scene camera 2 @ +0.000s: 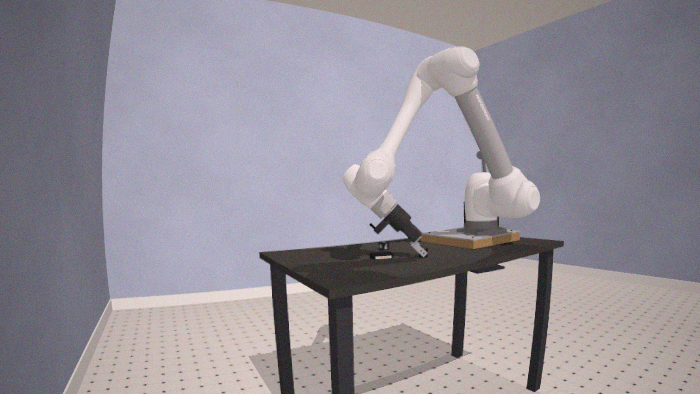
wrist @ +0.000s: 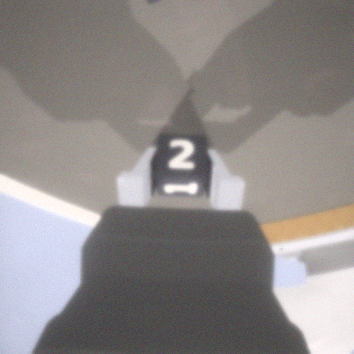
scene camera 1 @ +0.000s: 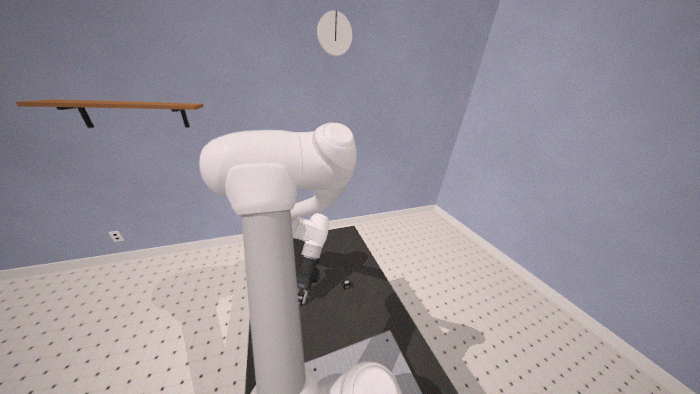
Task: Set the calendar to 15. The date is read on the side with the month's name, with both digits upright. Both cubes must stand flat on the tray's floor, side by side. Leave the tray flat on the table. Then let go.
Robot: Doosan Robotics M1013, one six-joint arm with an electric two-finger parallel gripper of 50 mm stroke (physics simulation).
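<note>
My gripper (scene camera 1: 303,299) (scene camera 2: 421,251) (wrist: 180,163) points down at a slant, low at the table. It is shut on a black cube (wrist: 181,150), its fingers on two opposite sides. In the wrist view, one face of this cube shows a white 2, upright in the picture, and the face nearer the gripper shows a 1 lying sideways. The other black cube (scene camera 1: 347,284) (scene camera 2: 383,245) stands apart on the table; its digits are too small to read. The black tray (scene camera 2: 373,256) lies flat on the table, a pale label strip on its side facing scene camera 2. The arm hides it in scene camera 1's view.
The dark table (scene camera 1: 345,312) (scene camera 2: 320,270) bears everything. The robot's base plate, with wooden edges (scene camera 2: 450,240), stands on it beyond the gripper in scene camera 2's view. A small dark bit shows at the wrist view's top edge; I cannot tell what it is.
</note>
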